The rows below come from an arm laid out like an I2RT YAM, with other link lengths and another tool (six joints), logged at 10 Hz.
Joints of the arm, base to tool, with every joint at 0 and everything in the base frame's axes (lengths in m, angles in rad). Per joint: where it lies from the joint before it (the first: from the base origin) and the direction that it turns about. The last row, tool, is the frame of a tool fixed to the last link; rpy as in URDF.
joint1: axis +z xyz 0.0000 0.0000 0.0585
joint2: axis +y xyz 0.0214 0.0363 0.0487
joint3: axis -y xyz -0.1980 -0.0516 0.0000
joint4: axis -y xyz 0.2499 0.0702 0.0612
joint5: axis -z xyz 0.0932 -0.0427 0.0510
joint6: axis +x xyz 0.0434 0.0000 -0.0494
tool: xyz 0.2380 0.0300 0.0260 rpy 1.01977 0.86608 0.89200
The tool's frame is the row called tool.
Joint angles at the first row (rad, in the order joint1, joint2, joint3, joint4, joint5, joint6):
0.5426 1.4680 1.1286 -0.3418 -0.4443 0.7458
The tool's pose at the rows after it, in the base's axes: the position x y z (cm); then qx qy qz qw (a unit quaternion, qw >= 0):
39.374 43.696 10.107 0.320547 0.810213 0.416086 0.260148
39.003 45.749 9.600 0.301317 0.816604 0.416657 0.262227
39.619 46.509 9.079 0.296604 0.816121 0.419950 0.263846
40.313 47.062 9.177 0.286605 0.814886 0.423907 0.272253
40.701 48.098 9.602 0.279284 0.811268 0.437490 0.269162
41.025 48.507 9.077 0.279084 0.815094 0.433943 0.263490
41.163 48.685 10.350 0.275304 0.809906 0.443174 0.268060
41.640 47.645 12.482 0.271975 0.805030 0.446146 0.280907
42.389 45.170 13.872 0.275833 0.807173 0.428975 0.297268
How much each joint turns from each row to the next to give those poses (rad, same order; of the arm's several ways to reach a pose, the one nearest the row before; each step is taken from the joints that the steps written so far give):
0.0659 0.0615 0.0363 0.0739 0.0111 0.0242
0.0391 0.0690 0.0564 0.0099 0.0175 -0.0164
0.0026 0.0512 0.0252 0.0320 -0.0021 -0.0063
-0.0005 0.0390 0.0345 0.0135 0.0011 -0.0226
0.0000 0.0438 0.0325 0.0331 -0.0230 -0.0020
-0.0008 0.0411 0.0419 -0.0153 -0.0069 -0.0011
-0.0012 -0.0100 0.0097 0.0030 -0.0048 -0.0027
-0.0201 -0.0438 0.0179 -0.0492 -0.0018 -0.0233
-0.0365 -0.0554 0.0297 -0.1122 0.0145 -0.0383

